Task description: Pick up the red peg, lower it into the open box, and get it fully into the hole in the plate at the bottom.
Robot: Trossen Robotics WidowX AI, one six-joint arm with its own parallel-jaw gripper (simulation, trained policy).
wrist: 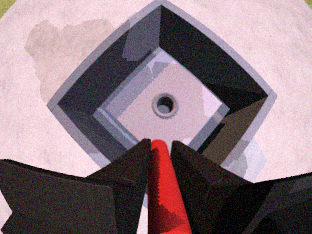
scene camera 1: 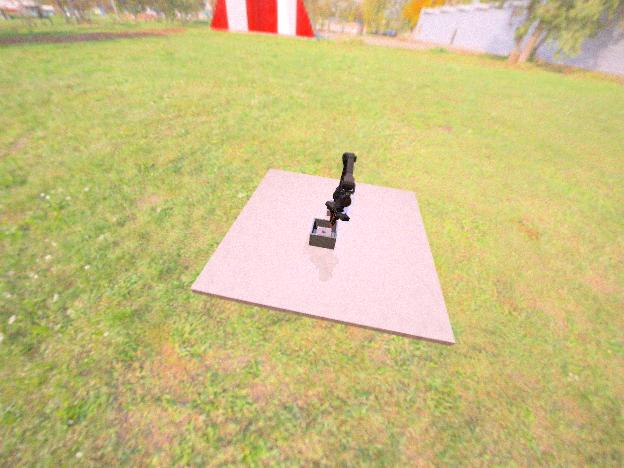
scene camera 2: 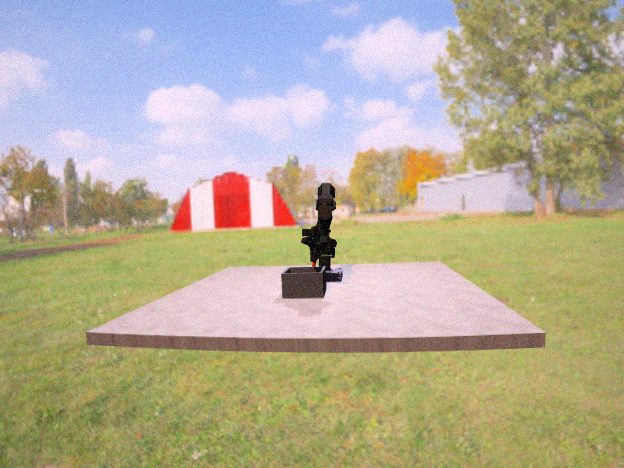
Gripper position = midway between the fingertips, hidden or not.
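Observation:
My gripper (scene camera 2: pixel 312 261) is visible to me, and the wrist view shows the gripper too (wrist: pixel 160 146). I also see a dark box (wrist: pixel 79 104). There is a light plate (wrist: pixel 162 82) as well, though scene camera 2 misses the plate, hidden by the dark box.

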